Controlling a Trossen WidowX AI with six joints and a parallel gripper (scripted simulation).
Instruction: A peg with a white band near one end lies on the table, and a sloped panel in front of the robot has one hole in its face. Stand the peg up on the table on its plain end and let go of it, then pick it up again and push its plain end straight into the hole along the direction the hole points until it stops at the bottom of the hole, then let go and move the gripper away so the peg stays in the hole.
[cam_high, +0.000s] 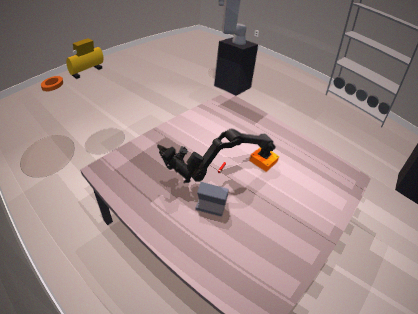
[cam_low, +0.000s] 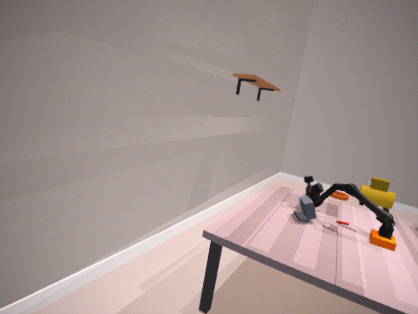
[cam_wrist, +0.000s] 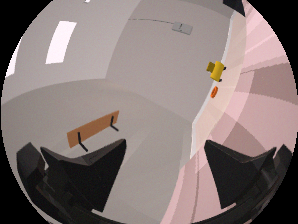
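Now: the red peg 25 cm behind my gripper tip, 22 cm to the left of it and 17 cm below it. Round my gripper tip: grey sloped panel: 3 cm behind, 33 cm to the left, 9 cm below.
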